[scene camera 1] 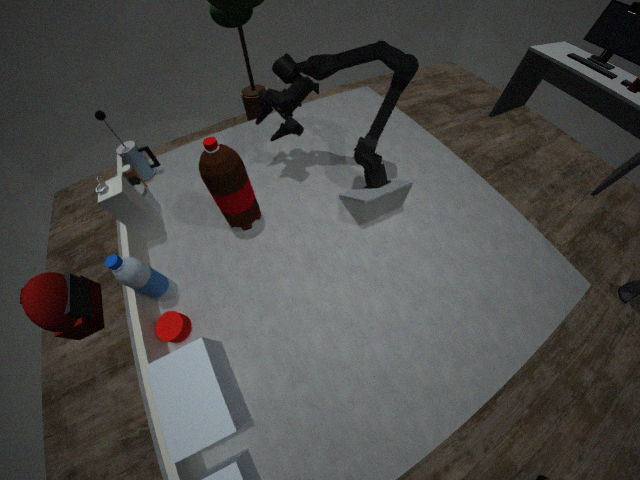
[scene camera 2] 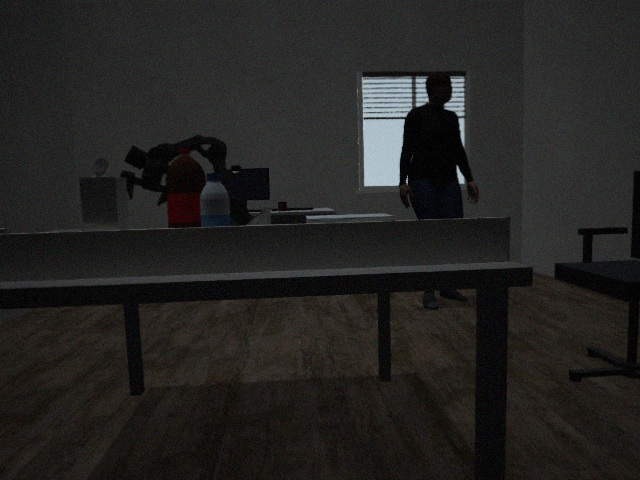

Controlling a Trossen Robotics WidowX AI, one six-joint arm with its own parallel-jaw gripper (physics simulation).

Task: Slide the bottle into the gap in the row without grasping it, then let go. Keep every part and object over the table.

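Frame: origin at the arm's base, x back, y up, z left, level; centimetres.
Seen in the pictures: gripper, fingertip midpoint: (scene camera 1: 263, 132) (scene camera 2: 144, 201); arm's base, link origin: (scene camera 1: 378, 184) (scene camera 2: 248, 223).
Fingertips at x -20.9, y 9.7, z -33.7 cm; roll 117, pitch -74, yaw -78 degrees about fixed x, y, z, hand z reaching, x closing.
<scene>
Offsets run from my fingertips to a thing's top centre. "spot": to the spot under its first point.
A large brown bottle @(dx -18.7, dy +14.6, dz +14.6 cm) (scene camera 1: 223, 175) (scene camera 2: 180, 178) with a red cap and red label stands upright, out from the row. The row runs along a low wall (scene camera 1: 136, 330) (scene camera 2: 289, 248): a tall pale carton @(dx -46.4, dy +10.1, dz -0.8 cm) (scene camera 1: 114, 197) (scene camera 2: 100, 201), a blue-capped bottle @(dx -49.8, dy +6.2, dz +22.9 cm) (scene camera 1: 136, 274) (scene camera 2: 214, 201), a red round can @(dx -50.8, dy -10.9, dz +34.8 cm) (scene camera 1: 173, 326) and a white box @(dx -50.3, dy -4.4, dz +53.4 cm) (scene camera 1: 192, 395). A gap shows between the carton and the blue-capped bottle. My gripper (scene camera 1: 265, 130) (scene camera 2: 145, 199) is open and empty, above the table beyond the brown bottle in scene camera 1, apart from it. Its fingertips point down and outward.
A grey-blue jug @(dx -40.5, dy +13.0, dz -30.4 cm) (scene camera 1: 135, 160) with a dark handle stands at the row's far end, near a partly hidden small bottle. Another white box @(spot: dx -51.5, dy -7.4, dz +69.1 cm) (scene camera 1: 226, 472) lies at the near end. The arm's base stands on a grey wedge (scene camera 1: 374, 202). A person stands beyond the table.
</scene>
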